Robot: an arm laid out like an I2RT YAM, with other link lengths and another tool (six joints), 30 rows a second.
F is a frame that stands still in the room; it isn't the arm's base.
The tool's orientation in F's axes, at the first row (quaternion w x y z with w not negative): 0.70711, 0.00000, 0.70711, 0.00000
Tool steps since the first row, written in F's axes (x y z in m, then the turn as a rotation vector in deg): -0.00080, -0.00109, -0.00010, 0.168, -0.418, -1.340; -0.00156, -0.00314, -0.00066, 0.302, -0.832, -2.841; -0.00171, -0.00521, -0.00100, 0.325, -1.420, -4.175; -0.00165, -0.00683, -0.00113, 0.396, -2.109, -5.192; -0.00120, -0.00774, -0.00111, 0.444, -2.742, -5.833; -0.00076, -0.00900, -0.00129, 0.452, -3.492, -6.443; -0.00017, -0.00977, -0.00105, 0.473, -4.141, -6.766; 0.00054, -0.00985, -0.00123, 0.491, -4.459, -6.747; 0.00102, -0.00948, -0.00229, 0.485, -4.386, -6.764; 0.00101, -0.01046, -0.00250, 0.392, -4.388, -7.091; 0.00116, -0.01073, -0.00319, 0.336, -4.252, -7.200
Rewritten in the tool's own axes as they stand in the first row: 0.00010, -0.00109, -0.00080, 1.340, -0.418, 0.168; 0.00066, -0.00314, -0.00156, 2.841, -0.832, 0.302; 0.00100, -0.00521, -0.00171, 4.175, -1.420, 0.325; 0.00113, -0.00683, -0.00165, 5.192, -2.109, 0.396; 0.00111, -0.00774, -0.00120, 5.833, -2.742, 0.444; 0.00129, -0.00900, -0.00076, 6.443, -3.492, 0.452; 0.00105, -0.00977, -0.00017, 6.766, -4.141, 0.473; 0.00123, -0.00985, 0.00054, 6.747, -4.459, 0.491; 0.00229, -0.00948, 0.00102, 6.764, -4.386, 0.485; 0.00250, -0.01046, 0.00101, 7.091, -4.388, 0.392; 0.00319, -0.01073, 0.00116, 7.200, -4.252, 0.336
